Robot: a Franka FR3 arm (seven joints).
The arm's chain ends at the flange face. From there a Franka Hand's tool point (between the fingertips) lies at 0.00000 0.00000 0.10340 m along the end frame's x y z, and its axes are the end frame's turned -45 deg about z.
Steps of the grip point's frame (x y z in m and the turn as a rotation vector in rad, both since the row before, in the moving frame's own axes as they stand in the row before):
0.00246, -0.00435, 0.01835, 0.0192, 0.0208, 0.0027
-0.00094, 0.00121, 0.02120, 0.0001, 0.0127, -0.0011
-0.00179, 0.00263, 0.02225, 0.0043, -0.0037, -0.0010
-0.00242, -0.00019, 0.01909, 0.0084, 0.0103, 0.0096
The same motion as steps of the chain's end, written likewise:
-0.00146, -0.00189, 0.01839, 0.0283, 0.0011, 0.0027
-0.00073, 0.00246, 0.02121, 0.0091, 0.0089, -0.0011
0.00118, 0.00317, 0.02225, 0.0004, -0.0057, -0.0010
-0.00199, 0.00294, 0.01910, 0.0132, 0.0013, 0.0096

